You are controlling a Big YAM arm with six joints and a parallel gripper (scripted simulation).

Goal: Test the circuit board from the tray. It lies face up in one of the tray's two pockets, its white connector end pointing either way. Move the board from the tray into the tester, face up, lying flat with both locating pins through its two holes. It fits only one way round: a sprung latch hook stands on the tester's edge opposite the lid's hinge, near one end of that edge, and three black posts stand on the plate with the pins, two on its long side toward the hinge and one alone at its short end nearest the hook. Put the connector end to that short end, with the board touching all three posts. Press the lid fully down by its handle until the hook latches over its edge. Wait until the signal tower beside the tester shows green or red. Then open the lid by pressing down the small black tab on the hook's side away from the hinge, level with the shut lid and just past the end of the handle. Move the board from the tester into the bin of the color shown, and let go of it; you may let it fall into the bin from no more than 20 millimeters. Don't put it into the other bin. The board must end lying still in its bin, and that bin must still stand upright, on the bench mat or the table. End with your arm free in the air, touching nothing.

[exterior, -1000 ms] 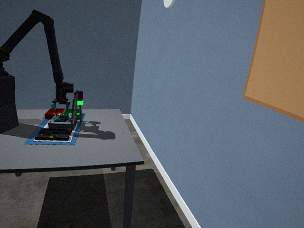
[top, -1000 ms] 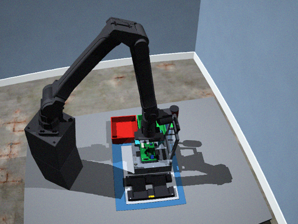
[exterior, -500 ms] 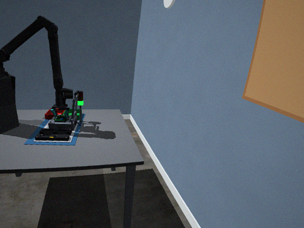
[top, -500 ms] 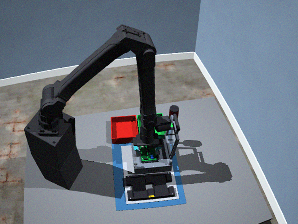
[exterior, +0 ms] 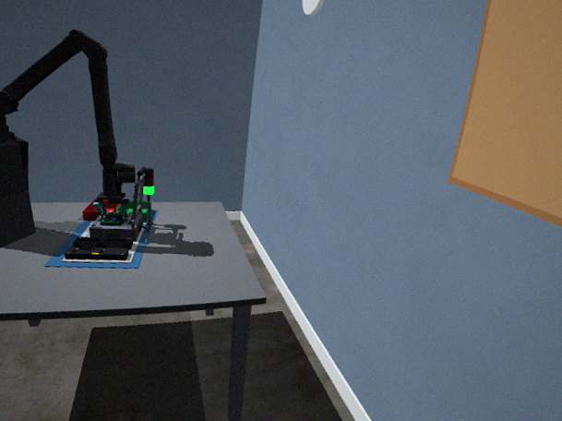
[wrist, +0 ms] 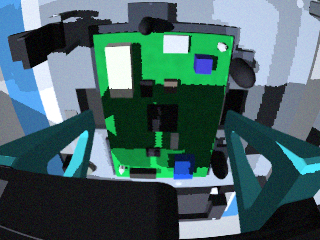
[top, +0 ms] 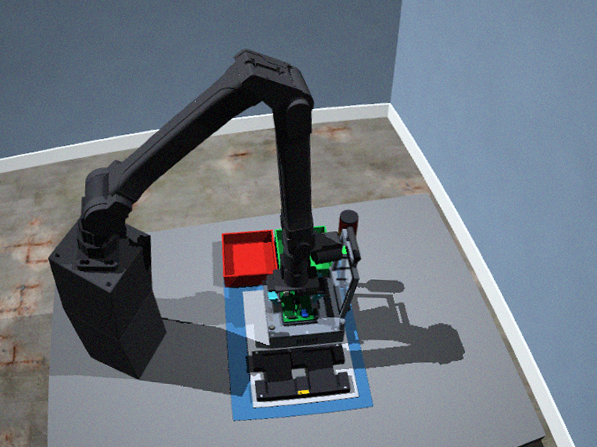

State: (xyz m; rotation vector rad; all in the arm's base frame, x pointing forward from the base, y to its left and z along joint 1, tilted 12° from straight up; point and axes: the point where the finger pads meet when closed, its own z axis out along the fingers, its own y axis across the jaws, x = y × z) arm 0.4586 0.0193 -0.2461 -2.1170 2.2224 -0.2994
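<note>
The green circuit board is right at my hand. The rest, counted from my hand: black latch hook (60 mm to the left, 60 mm behind, 10 mm above); then clear lid (110 mm ahead, 110 mm above, 10 mm to the right); then green bin (200 mm to the left, 60 mm below, 60 mm ahead).
</note>
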